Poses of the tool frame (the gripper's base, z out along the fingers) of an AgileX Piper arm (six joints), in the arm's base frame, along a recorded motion.
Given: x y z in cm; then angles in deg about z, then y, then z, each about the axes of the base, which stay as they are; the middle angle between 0 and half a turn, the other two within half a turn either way.
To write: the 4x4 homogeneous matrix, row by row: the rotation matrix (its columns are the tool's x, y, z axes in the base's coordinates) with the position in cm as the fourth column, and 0 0 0 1 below. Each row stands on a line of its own. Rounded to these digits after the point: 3 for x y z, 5 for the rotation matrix.
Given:
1: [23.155, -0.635, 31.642, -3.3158, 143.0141, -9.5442]
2: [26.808, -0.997, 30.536, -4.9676, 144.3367, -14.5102]
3: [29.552, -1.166, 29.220, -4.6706, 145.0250, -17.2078]
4: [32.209, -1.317, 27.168, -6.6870, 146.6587, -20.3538]
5: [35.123, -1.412, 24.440, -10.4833, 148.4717, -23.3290]
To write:
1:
-0.79600, 0.11997, 0.59329, 23.155
0.07518, 0.99217, -0.09975, -0.635
-0.60061, -0.03480, -0.79878, 31.642
0, 0, 0, 1

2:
-0.80528, 0.18150, 0.56442, 26.808
0.11897, 0.98209, -0.14608, -0.997
-0.58083, -0.05049, -0.81246, 30.536
0, 0, 0, 1

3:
-0.80421, 0.23112, 0.54756, 29.552
0.16382, 0.97180, -0.16958, -1.166
-0.57132, -0.04668, -0.81940, 29.220
0, 0, 0, 1

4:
-0.81842, 0.25424, 0.51531, 32.209
0.17942, 0.96502, -0.19117, -1.317
-0.54589, -0.06400, -0.83541, 27.168
0, 0, 0, 1

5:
-0.84169, 0.24699, 0.48017, 35.123
0.16484, 0.96434, -0.20708, -1.412
-0.51419, -0.09514, -0.85238, 24.440
0, 0, 0, 1

